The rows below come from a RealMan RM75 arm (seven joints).
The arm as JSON. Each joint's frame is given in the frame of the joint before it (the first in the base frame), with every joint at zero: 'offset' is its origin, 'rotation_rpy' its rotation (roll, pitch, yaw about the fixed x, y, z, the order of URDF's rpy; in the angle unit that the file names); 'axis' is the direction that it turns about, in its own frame. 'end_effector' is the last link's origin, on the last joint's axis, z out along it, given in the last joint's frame.
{
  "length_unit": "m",
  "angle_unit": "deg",
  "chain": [
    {
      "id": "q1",
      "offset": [
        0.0,
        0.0,
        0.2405
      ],
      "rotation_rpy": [
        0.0,
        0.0,
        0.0
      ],
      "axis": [
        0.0,
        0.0,
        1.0
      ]
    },
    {
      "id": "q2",
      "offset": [
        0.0,
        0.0,
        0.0
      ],
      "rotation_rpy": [
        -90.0,
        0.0,
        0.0
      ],
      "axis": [
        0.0,
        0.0,
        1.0
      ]
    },
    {
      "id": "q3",
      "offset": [
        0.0,
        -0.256,
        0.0
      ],
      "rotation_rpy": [
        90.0,
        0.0,
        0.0
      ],
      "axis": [
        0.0,
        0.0,
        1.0
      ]
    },
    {
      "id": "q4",
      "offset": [
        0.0,
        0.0,
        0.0
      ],
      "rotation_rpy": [
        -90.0,
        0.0,
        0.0
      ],
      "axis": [
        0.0,
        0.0,
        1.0
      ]
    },
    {
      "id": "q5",
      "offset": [
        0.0,
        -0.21,
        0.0
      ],
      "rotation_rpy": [
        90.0,
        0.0,
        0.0
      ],
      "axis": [
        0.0,
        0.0,
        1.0
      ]
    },
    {
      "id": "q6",
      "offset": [
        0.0,
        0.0,
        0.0
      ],
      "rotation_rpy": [
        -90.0,
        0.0,
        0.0
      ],
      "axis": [
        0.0,
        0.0,
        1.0
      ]
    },
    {
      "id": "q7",
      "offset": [
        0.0,
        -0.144,
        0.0
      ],
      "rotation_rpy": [
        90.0,
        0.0,
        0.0
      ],
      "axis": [
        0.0,
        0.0,
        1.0
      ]
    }
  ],
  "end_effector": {
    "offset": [
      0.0,
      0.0,
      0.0
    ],
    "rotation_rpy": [
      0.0,
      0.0,
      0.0
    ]
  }
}
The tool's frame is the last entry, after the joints.
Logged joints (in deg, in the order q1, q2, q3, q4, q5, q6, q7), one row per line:
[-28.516 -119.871 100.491 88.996 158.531 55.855 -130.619]
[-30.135 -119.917 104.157 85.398 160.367 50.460 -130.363]
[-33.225 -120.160 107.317 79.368 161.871 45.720 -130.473]
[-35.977 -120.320 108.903 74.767 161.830 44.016 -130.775]
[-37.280 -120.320 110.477 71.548 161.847 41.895 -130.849]
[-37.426 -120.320 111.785 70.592 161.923 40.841 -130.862]
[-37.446 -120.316 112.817 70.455 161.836 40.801 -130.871]
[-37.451 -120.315 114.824 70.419 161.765 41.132 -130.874]
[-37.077 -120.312 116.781 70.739 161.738 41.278 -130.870]
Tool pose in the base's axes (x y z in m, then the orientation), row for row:
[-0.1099 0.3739 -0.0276 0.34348 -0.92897 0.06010 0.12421]
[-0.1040 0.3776 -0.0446 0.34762 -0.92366 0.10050 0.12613]
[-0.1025 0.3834 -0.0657 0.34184 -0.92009 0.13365 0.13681]
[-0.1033 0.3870 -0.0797 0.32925 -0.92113 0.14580 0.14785]
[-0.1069 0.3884 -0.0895 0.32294 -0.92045 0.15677 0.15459]
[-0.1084 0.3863 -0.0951 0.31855 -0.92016 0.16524 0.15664]
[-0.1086 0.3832 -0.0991 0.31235 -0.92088 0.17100 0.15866]
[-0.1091 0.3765 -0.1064 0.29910 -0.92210 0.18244 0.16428]
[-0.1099 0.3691 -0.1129 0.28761 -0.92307 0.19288 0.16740]
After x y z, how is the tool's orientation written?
As a quaternion, w x y z.
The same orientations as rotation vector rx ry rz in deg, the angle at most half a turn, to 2 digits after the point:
[-138.30 8.95 18.49]
[-137.24 14.93 18.74]
[-137.09 19.91 20.38]
[-138.09 21.86 22.16]
[-138.41 23.57 23.25]
[-138.67 24.90 23.61]
[-139.20 25.85 23.98]
[-140.31 27.76 25.00]
[-141.26 29.52 25.62]

